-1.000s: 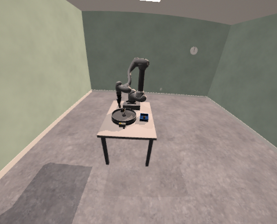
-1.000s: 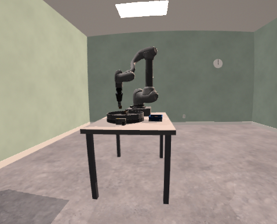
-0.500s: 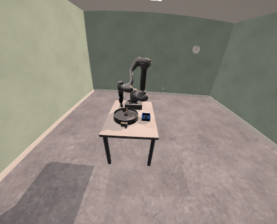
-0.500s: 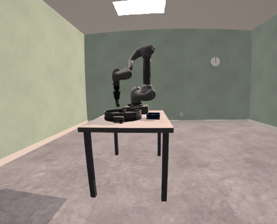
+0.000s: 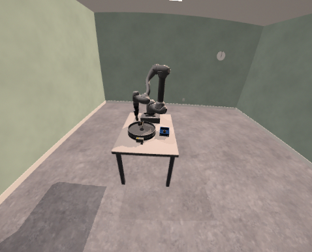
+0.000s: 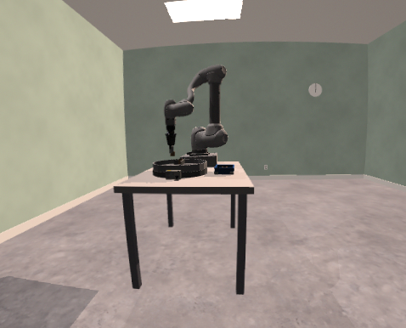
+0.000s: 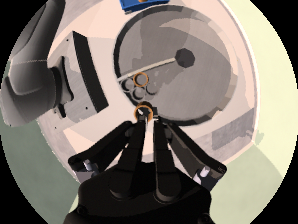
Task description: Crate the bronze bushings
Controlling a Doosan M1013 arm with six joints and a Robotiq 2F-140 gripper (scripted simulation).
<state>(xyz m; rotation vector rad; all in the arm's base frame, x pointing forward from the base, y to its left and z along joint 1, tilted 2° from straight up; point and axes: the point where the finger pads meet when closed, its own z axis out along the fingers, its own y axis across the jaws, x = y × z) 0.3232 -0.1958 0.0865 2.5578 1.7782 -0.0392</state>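
The blue crate lies 45 cm to the left of my hand, 16 cm below it and 11 cm ahead of it. The rest, counted from my hand: round turning table (14 cm ahead, 13 cm below, 10 cm to the left).
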